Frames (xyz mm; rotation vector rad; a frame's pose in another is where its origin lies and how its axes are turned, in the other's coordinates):
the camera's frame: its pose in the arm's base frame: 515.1 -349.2 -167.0 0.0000 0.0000 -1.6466
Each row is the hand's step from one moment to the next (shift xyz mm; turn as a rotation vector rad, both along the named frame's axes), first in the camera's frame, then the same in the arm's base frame.
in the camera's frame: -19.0 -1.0 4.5 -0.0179 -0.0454 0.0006
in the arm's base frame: 0.4 19.0 4.5 -0.0439 0.0213 0.0006
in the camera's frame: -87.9 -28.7 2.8 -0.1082 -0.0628 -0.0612
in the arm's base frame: -22.0 89.8 2.8 -0.0544 0.1126 -0.0612
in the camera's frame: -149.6 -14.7 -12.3 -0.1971 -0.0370 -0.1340
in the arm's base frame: -3.3 150.3 -12.3 -0.0220 0.1993 -0.1340
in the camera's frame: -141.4 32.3 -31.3 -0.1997 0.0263 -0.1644
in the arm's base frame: 42.9 138.5 -31.3 0.0413 0.1971 -0.1644
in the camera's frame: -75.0 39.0 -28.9 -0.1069 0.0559 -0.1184
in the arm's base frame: 44.6 71.8 -28.9 0.0638 0.1024 -0.1184
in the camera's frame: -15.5 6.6 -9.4 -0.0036 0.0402 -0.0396
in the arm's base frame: 7.8 15.0 -9.4 0.0404 0.0005 -0.0396
